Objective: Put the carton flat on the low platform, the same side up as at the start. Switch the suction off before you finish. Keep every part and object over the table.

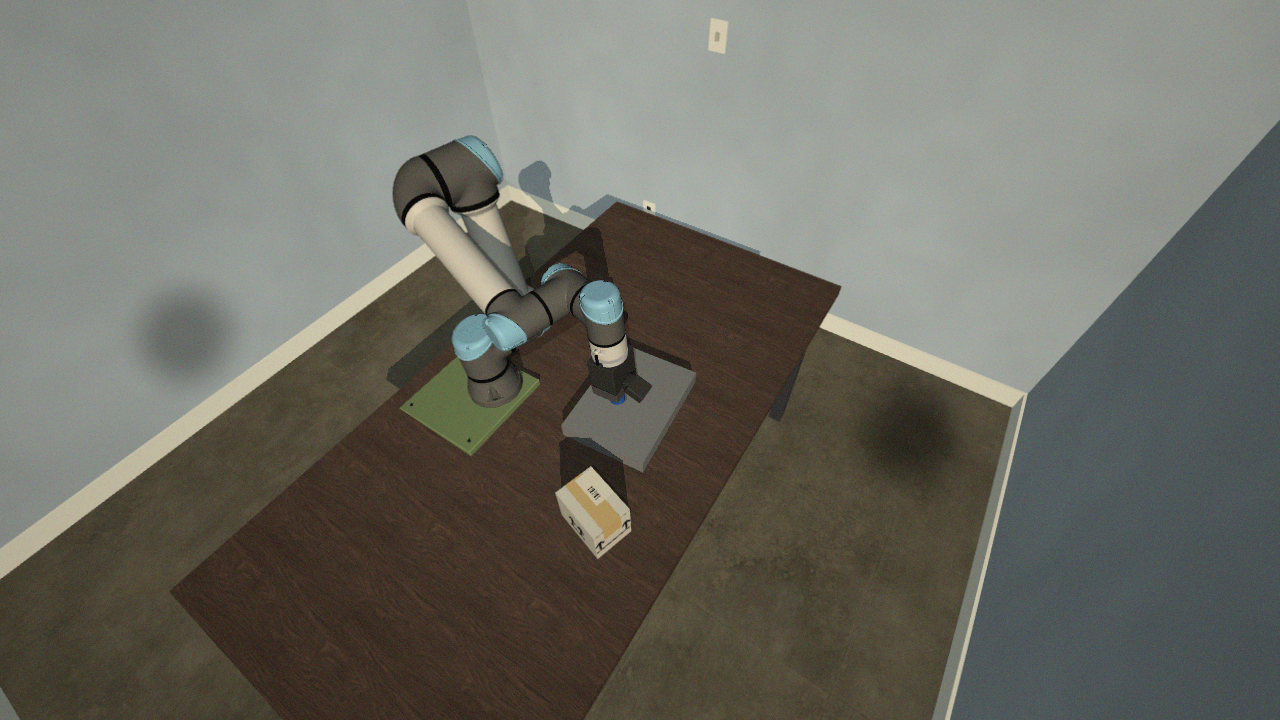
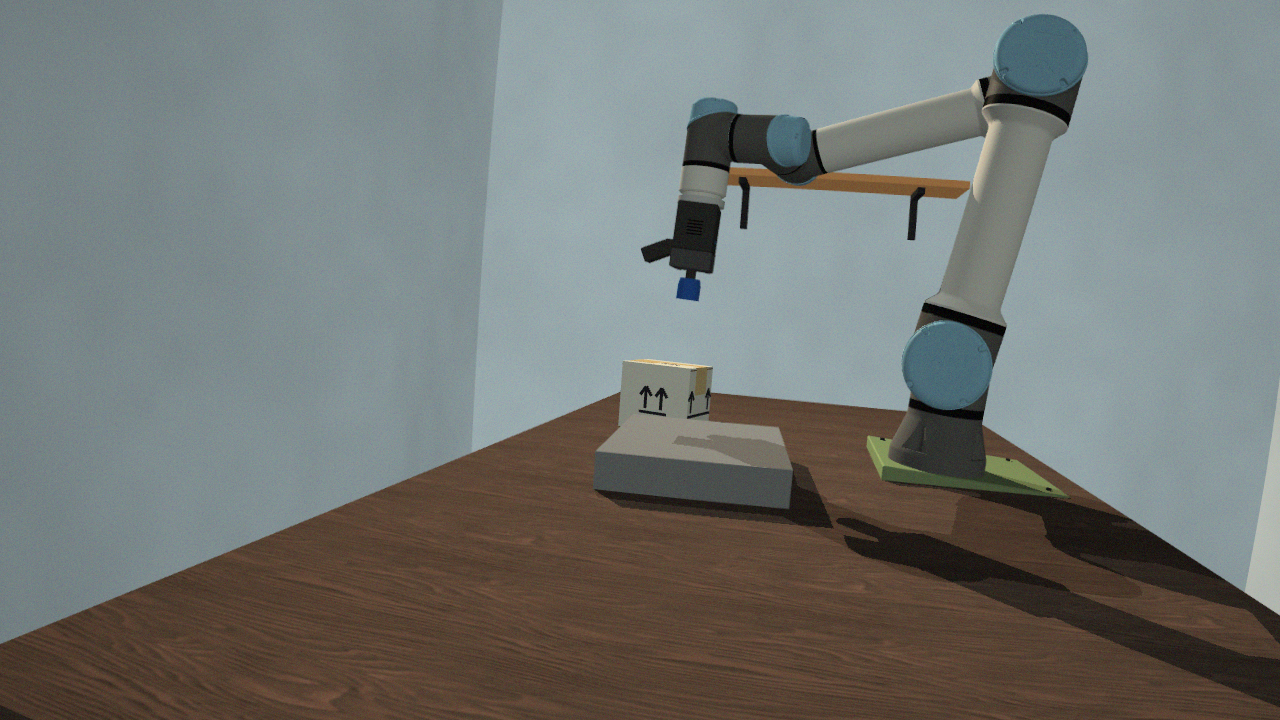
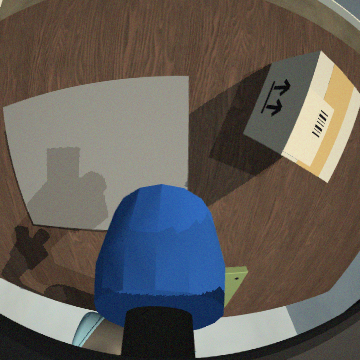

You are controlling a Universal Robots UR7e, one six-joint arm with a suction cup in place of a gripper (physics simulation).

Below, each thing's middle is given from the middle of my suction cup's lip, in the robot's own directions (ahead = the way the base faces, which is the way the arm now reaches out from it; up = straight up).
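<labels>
There's a white carton (image 2: 650,387) that sits 190 mm below my suction cup, 190 mm to the right of it and 50 mm ahead of it. As for the low grey platform (image 2: 733,463), my suction cup is 230 mm above it, 130 mm to the right of it and 50 mm past it.
</labels>
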